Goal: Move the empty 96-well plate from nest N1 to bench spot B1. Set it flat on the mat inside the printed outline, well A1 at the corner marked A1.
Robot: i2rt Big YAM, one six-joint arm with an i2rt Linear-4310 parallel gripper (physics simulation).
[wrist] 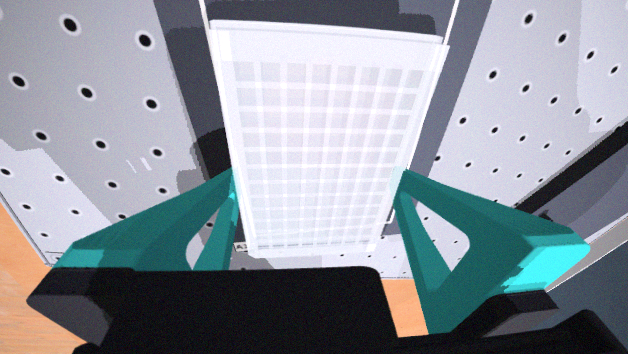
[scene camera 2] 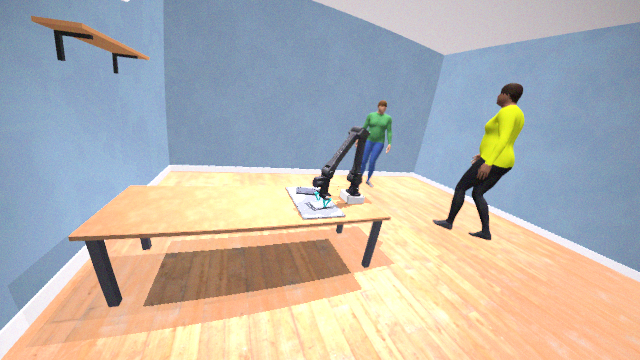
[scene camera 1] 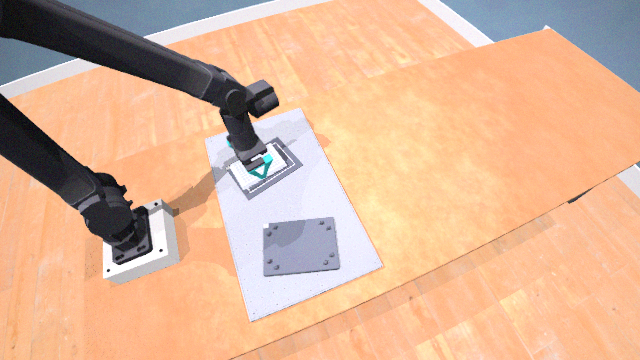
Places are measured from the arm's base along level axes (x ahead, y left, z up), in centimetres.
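Where they show: gripper, fingertip midpoint: (wrist: 317, 175) (scene camera 2: 321, 204) (scene camera 1: 256, 167); arm's base, origin of the base link: (scene camera 2: 352, 193) (scene camera 1: 132, 235).
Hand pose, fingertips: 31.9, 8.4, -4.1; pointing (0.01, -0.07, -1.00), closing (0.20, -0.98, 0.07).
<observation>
Each offset is from my fingertips to the top centre of the thing, as dx, dy, dz. "spot": to the spot under its first point. Level surfaces: height alone.
My gripper (scene camera 1: 246, 161) (wrist: 317, 175) (scene camera 2: 322, 201) is shut on the white, empty 96-well plate @(+0.6, +0.1, +1.3) (scene camera 1: 277, 161) (wrist: 323, 140), its teal fingers pressing on the two long sides. The plate is level and very low over the dark B1 spot @(spot: -0.6, -6.2, -0.3) (scene camera 1: 261, 187), inside the white printed outline @(spot: +9.2, -3.8, -0.3) (scene camera 1: 293, 166) (wrist: 451, 24) on the perforated grey mat @(dz -0.5) (scene camera 1: 311, 200) (scene camera 2: 308, 211). I cannot tell whether it touches the mat. In the wrist view a small A1 label @(spot: -7.0, +3.7, -0.3) (wrist: 240, 246) shows at the plate's near left corner. Nest N1 @(+2.6, -24.8, +1.7) (scene camera 1: 301, 246) (scene camera 2: 306, 190), a dark grey square with pins, is empty.
The arm's base block (scene camera 1: 161, 232) (scene camera 2: 352, 197) stands beside the mat's left edge. The table's front edge is near the nest. A person in green (scene camera 2: 378, 132) stands behind the table and a person in yellow (scene camera 2: 491, 143) walks at the right.
</observation>
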